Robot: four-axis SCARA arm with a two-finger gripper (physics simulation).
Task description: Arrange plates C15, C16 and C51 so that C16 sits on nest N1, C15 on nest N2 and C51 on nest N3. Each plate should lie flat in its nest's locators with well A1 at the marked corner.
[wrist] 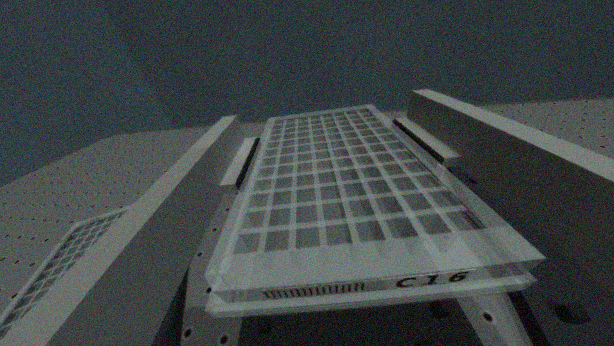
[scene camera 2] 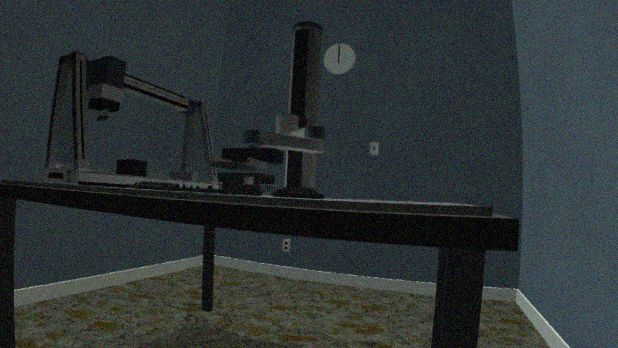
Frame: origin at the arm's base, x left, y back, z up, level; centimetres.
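Seen in the pictures: gripper, fingertip midpoint: [wrist: 324,119] [scene camera 2: 230,160].
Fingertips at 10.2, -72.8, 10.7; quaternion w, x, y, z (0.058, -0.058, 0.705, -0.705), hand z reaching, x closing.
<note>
Pixels of each thing's middle, then the offset from my fingertips to it, as dx, dy, dz. "spot": a spot on its surface instead. Level surfaces: height alone.
- Plate C16, body centre: [wrist: 331,160] [scene camera 2: 233,166] -0.4, +2.4, -1.4
- second gridded plate, body centre: [wrist: 96,267] [scene camera 2: 295,190] +17.4, +6.7, -7.5
- hanging dark head, surface spot: [scene camera 2: 106,72] spot: -57.0, -5.0, +32.6
- dark box, surface spot: [scene camera 2: 131,166] spot: -63.2, +16.3, -0.5
- perforated deck, surface height: dz -9.3
Plate C16 [wrist: 345,200], a clear plate with a grid of wells, lies level between the two fingers in the wrist view, its barcode and label facing the camera. My gripper [wrist: 324,119] [scene camera 2: 247,179] is shut on it, with the pads on its long sides. The plate is raised above a dark surface below. A second gridded plate [wrist: 70,252] shows at the left, partly behind the left finger; its label is hidden. In the scene view, the gripper is a dark shape below the arm, too dim for detail. C51 and the nest markings cannot be made out.
The arm's column [scene camera 2: 306,90] stands on the table [scene camera 2: 350,222]. A gantry frame [scene camera 2: 67,115] with a hanging dark head [scene camera 2: 106,72] stands at the left. A dark box [scene camera 2: 131,166] is behind it. Low dark fixtures [scene camera 2: 157,185] line the table top. A perforated deck [wrist: 150,155] shows in the wrist view.
</note>
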